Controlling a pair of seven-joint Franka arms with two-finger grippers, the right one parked.
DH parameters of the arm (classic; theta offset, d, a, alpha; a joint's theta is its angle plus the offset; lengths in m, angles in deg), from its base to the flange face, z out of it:
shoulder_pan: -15.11 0.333 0 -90
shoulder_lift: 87.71 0 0 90
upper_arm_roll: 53.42 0.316 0.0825 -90
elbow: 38.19 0 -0.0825 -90
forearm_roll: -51.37 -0.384 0 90
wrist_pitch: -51.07 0 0.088 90
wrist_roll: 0.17 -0.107 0 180
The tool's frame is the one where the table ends.
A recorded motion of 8 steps. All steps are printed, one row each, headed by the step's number.
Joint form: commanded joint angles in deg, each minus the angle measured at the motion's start. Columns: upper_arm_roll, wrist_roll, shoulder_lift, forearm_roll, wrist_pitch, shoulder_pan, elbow.
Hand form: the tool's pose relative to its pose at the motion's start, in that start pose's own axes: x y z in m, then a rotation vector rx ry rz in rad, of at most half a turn. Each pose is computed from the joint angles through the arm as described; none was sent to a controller.
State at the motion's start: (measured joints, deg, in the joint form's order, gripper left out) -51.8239 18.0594 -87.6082 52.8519 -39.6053 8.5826 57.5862
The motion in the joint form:
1: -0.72 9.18 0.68 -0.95 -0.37 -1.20 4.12
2: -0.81 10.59 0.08 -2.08 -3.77 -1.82 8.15
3: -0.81 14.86 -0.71 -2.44 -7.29 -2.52 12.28
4: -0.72 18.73 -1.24 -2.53 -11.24 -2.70 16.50
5: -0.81 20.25 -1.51 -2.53 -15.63 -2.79 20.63
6: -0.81 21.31 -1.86 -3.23 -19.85 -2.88 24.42
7: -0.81 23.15 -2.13 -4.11 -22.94 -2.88 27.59
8: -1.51 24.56 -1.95 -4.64 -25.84 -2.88 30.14
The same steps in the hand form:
1: -0.0048 0.0149 0.0401 0.0497 -0.0636 -0.1281
2: -0.0075 0.0181 0.0631 0.0699 -0.0549 -0.1387
3: -0.0127 0.0219 0.0852 0.0773 -0.0462 -0.1992
4: -0.0159 0.0207 0.1097 0.0778 -0.0390 -0.2636
5: -0.0192 0.0205 0.1350 0.0737 -0.0300 -0.2856
6: -0.0230 0.0184 0.1569 0.0766 -0.0120 -0.2966
7: -0.0276 0.0151 0.1757 0.0865 -0.0011 -0.3207
8: -0.0330 0.0188 0.1938 0.0925 0.0073 -0.3268

